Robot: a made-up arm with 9 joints. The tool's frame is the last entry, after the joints.
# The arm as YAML. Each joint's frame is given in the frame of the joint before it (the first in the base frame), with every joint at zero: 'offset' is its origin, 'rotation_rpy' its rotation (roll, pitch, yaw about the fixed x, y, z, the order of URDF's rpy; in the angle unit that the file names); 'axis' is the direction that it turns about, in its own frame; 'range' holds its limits. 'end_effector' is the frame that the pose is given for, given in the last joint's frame.
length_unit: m
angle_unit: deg
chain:
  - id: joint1
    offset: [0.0, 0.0, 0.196]
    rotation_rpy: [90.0, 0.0, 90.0]
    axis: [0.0, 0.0, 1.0]
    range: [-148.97, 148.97]
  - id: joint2
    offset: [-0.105, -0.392, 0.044]
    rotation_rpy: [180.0, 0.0, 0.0]
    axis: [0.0, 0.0, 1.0]
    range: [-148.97, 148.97]
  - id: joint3
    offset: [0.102, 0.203, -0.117]
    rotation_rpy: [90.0, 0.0, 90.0]
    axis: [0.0, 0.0, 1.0]
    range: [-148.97, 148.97]
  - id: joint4
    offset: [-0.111, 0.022, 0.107]
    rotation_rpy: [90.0, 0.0, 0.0]
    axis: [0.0, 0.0, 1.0]
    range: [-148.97, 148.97]
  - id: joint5
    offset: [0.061, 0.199, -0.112]
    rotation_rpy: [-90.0, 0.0, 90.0]
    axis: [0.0, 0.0, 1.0]
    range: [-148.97, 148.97]
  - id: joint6
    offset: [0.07, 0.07, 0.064]
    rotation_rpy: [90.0, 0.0, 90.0]
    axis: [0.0, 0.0, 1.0]
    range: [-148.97, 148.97]
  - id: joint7
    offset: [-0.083, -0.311, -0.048]
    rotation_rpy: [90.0, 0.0, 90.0]
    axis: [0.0, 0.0, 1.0]
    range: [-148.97, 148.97]
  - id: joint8
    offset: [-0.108, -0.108, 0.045]
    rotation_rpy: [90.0, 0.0, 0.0]
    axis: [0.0, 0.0, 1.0]
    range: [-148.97, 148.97]
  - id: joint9
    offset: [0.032, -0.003, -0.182]
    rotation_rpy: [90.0, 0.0, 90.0]
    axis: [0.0, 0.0, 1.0]
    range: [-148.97, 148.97]
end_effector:
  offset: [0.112, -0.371, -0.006]
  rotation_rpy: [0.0, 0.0, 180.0]
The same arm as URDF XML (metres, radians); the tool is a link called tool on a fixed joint. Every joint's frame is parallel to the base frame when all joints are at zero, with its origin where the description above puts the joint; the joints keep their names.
<robot name="arm">
  <joint name="tool_joint" type="fixed">
    <parent link="link9"/>
    <child link="tool"/>
    <origin xyz="-0.112 0.371 -0.006" rpy="0 0 0"/>
  </joint>
  <joint name="joint9" type="revolute">
    <parent link="link8"/>
    <child link="link9"/>
    <origin xyz="0.003 0.182 0.032" rpy="0 0 0"/>
    <axis xyz="0 0 1"/>
    <limit lower="-2.6" upper="2.6"/>
  </joint>
  <joint name="joint8" type="revolute">
    <parent link="link7"/>
    <child link="link8"/>
    <origin xyz="-0.045 -0.108 -0.108" rpy="0 0 0"/>
    <axis xyz="0 -1 0"/>
    <limit lower="-2.6" upper="2.6"/>
  </joint>
  <joint name="joint7" type="revolute">
    <parent link="link6"/>
    <child link="link7"/>
    <origin xyz="0.083 -0.048 -0.311" rpy="0 0 0"/>
    <axis xyz="-1 0 0"/>
    <limit lower="-2.6" upper="2.6"/>
  </joint>
  <joint name="joint6" type="revolute">
    <parent link="link5"/>
    <child link="link6"/>
    <origin xyz="-0.07 0.07 0.064" rpy="0 0 0"/>
    <axis xyz="0 1 0"/>
    <limit lower="-2.6" upper="2.6"/>
  </joint>
  <joint name="joint5" type="revolute">
    <parent link="link4"/>
    <child link="link5"/>
    <origin xyz="-0.112 0.199 -0.061" rpy="0 0 0"/>
    <axis xyz="0 0 1"/>
    <limit lower="-2.6" upper="2.6"/>
  </joint>
  <joint name="joint4" type="revolute">
    <parent link="link3"/>
    <child link="link4"/>
    <origin xyz="-0.022 0.107 0.111" rpy="0 0 0"/>
    <axis xyz="1 0 0"/>
    <limit lower="-2.6" upper="2.6"/>
  </joint>
  <joint name="joint3" type="revolute">
    <parent link="link2"/>
    <child link="link3"/>
    <origin xyz="0.117 0.102 -0.203" rpy="0 0 0"/>
    <axis xyz="0 1 0"/>
    <limit lower="-2.6" upper="2.6"/>
  </joint>
  <joint name="joint2" type="revolute">
    <parent link="link1"/>
    <child link="link2"/>
    <origin xyz="0.044 -0.105 -0.392" rpy="0 0 0"/>
    <axis xyz="-1 0 0"/>
    <limit lower="-2.6" upper="2.6"/>
  </joint>
  <joint name="joint1" type="revolute">
    <parent link="base"/>
    <child link="link1"/>
    <origin xyz="0 0 0.196" rpy="0 0 0"/>
    <axis xyz="1 0 0"/>
    <limit lower="-2.6" upper="2.6"/>
  </joint>
  <link name="base"/>
  <link name="link1"/>
  <link name="link2"/>
  <link name="link3"/>
  <link name="link4"/>
  <link name="link5"/>
  <link name="link6"/>
  <link name="link7"/>
  <link name="link8"/>
  <link name="link9"/>
  <link name="tool"/>
</robot>

